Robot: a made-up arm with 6 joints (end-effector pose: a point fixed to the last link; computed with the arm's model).
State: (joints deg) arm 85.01 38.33 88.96 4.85 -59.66 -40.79
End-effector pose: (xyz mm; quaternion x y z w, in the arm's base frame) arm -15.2 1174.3 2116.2 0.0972 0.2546 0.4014 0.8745
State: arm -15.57 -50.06 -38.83 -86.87 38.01 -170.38
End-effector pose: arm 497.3 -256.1 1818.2 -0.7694 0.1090 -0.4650 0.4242
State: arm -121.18 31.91 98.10 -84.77 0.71 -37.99
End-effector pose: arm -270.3 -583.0 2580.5 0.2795 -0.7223 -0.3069 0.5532
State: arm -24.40 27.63 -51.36 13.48 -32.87 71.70
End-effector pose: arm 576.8 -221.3 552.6 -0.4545 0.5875 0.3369 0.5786
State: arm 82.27 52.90 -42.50 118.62 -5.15 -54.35
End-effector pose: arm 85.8 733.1 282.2 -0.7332 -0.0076 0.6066 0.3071
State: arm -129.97 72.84 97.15 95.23 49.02 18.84
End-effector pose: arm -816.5 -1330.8 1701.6 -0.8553 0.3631 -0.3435 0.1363
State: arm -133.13 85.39 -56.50 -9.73 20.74 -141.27
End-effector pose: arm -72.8 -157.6 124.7 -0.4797 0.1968 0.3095 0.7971
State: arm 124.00 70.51 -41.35 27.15 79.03 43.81
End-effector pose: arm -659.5 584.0 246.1 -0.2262 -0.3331 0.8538 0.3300
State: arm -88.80 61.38 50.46 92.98 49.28 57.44
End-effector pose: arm 272.2 -1647.9 1274.4 -0.9520 0.1032 -0.0815 0.2764
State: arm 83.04 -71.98 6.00 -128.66 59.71 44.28
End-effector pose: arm 69.6 -361.2 2100.9 0.7680 0.3670 0.1926 0.4883
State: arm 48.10 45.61 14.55 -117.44 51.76 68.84
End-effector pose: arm 1060.4 1028.3 1042.5 -0.0188 0.3264 -0.3636 0.8723
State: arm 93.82 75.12 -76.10 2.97 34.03 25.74
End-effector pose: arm -127.2 23.7 340.8 -0.7772 0.2621 0.4967 0.2840
